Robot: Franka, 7 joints.
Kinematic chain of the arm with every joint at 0, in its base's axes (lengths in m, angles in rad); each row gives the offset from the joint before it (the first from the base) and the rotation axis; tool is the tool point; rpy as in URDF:
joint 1: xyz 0 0 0.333 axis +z
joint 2: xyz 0 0 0 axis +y
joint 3: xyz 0 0 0.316 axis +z
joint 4: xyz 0.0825 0 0 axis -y
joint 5: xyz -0.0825 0 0.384 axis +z
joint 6: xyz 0 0 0 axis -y
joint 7: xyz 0.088 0 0 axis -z
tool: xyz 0 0 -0.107 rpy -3.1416 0 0
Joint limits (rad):
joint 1: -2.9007..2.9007
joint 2: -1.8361..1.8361
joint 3: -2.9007..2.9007
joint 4: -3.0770..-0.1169
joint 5: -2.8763..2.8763
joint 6: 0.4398..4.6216
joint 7: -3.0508..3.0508
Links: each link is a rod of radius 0.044 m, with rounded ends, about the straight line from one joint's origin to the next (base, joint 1, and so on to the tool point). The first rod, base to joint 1, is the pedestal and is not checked.
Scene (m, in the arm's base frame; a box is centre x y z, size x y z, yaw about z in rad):
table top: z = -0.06
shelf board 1: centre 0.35 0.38 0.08 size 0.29 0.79 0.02 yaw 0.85
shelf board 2: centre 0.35 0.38 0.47 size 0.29 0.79 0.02 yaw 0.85
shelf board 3: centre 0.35 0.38 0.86 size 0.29 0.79 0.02 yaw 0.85
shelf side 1: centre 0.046 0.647 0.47 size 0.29 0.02 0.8 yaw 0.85
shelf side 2: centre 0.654 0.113 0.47 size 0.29 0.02 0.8 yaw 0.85
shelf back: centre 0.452 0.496 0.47 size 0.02 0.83 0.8 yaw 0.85
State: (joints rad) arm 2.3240 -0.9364 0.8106 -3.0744 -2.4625 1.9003 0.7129
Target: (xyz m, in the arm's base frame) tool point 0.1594 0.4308 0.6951
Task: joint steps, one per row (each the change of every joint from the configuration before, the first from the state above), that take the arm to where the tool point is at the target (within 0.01 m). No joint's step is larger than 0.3 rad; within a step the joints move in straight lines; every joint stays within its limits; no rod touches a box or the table.
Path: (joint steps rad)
1: -0.1838 0.1201 -0.2541 0.2145 -0.0005 -0.0243 0.0000
2: -0.1837 0.1201 -0.2542 0.2145 -0.0005 -0.0243 0.0000
3: -0.1838 0.1201 -0.2541 0.2145 -0.0005 -0.0243 0.0000
4: -0.1837 0.1201 -0.2541 0.2145 -0.0005 -0.0243 0.0000

